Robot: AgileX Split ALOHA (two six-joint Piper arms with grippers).
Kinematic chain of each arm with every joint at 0, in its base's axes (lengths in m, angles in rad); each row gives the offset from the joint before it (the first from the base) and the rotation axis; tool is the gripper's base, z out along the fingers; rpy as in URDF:
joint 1: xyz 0 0 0.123 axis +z
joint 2: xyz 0 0 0 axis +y
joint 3: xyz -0.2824 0 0.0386 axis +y
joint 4: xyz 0.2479 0 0.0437 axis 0.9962 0 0.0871
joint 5: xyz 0 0 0 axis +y
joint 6: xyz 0.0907 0 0.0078 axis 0.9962 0 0.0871
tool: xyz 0 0 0 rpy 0 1.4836 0
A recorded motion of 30 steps. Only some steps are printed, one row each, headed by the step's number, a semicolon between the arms.
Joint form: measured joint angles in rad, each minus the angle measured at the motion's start. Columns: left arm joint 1, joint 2, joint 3, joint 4, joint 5, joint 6; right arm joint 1, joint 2, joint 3, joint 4, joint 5, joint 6.
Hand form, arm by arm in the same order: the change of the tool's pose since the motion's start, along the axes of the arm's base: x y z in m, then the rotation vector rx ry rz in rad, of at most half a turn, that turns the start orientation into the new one. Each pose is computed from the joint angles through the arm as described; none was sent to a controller.
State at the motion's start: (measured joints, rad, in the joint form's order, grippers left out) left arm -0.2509 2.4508 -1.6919 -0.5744 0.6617 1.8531; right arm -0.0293 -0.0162 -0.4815 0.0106 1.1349 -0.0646
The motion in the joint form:
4: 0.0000 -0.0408 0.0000 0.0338 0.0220 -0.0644; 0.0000 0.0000 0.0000 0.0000 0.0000 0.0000
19: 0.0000 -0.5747 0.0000 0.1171 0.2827 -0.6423; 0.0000 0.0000 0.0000 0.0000 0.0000 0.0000
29: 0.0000 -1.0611 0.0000 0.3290 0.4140 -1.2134; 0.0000 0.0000 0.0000 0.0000 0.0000 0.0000
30: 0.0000 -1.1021 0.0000 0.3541 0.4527 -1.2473; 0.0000 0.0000 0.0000 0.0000 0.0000 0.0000
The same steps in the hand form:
4: 0.0003 0.0008 0.0184 0.0002 -0.0010 0.0279; 0.0000 0.0000 0.0000 0.0000 0.0000 0.0000
19: -0.0578 0.0126 0.2544 -0.2256 -0.0472 0.3698; 0.0000 0.0000 0.0000 0.0000 0.0000 0.0000
29: -0.1899 0.0600 0.4148 -0.4420 -0.2040 0.7470; 0.0000 0.0000 0.0000 0.0000 0.0000 0.0000
30: -0.2054 0.0656 0.4229 -0.4376 -0.2067 0.7695; 0.0000 0.0000 0.0000 0.0000 0.0000 0.0000

